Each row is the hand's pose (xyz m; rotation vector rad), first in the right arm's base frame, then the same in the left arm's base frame.
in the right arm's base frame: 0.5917 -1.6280 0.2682 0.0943 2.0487 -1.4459
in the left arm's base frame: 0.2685 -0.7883 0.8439 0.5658 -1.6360 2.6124
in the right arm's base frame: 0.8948 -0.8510 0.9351 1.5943 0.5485 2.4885
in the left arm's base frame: 0.8503 0.0095 0.4373 1.8098 1.2297 1.2335
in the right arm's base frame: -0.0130 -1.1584 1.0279 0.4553 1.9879 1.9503
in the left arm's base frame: 0.1945 0.2575 1.0973 1.0289 2.7381 0.6916
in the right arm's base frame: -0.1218 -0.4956 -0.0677 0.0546 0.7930 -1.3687
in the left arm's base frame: -0.5833 0.0075 0.1054 -1.0329 0.6251 -1.8685
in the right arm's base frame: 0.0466 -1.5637 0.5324 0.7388 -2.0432 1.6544
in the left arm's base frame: -0.0202 -0.3464 1.1480 0.5664 -0.8140 1.6803
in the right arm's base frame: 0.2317 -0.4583 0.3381 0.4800 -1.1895 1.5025
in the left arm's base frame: -0.0625 0.1470 0.1239 0.1710 -0.0510 1.3800
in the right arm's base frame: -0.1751 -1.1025 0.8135 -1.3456 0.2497 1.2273
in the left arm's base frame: -0.0660 0.2211 1.0189 -1.5485 1.4655 1.3742
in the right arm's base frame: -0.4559 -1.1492 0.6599 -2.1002 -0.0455 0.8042
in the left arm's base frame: -0.3794 0.2095 1.0982 -2.4468 1.0079 1.4761
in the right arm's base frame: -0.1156 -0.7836 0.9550 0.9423 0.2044 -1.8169
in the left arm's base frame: 0.0428 0.4897 0.8156 -0.2267 -0.3172 -2.0536
